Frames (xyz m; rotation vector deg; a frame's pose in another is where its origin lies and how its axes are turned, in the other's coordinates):
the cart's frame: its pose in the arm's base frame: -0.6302 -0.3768 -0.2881 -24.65 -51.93 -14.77
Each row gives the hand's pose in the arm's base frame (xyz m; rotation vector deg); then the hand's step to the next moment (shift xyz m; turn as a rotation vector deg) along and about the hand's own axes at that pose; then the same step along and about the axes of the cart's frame.
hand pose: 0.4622 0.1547 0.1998 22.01 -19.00 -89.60
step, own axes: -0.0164 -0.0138 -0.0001 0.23 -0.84 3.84
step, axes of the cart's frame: -0.0122 0.0115 0.0133 1.02 -2.00 3.23
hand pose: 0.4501 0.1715 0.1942 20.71 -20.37 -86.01
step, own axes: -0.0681 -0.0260 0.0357 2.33 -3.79 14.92
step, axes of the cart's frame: -0.0111 0.0375 0.0711 3.60 -9.18 12.05
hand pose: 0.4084 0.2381 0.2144 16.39 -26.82 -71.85
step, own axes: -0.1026 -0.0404 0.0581 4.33 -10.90 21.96
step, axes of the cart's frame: -0.0437 0.0412 0.1092 1.04 -16.76 18.38
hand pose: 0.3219 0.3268 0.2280 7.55 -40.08 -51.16
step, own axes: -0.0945 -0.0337 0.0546 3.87 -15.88 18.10
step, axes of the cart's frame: -0.0739 0.0194 0.0849 -3.65 -19.02 14.82
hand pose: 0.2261 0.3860 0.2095 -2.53 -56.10 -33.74
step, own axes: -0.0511 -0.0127 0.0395 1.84 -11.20 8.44
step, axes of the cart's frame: -0.0518 0.0036 0.0404 -3.34 -12.23 6.26
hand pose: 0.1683 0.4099 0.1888 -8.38 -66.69 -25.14
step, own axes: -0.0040 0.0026 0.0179 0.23 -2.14 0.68
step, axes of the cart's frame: -0.0065 0.0013 0.0173 -0.56 -2.17 0.27
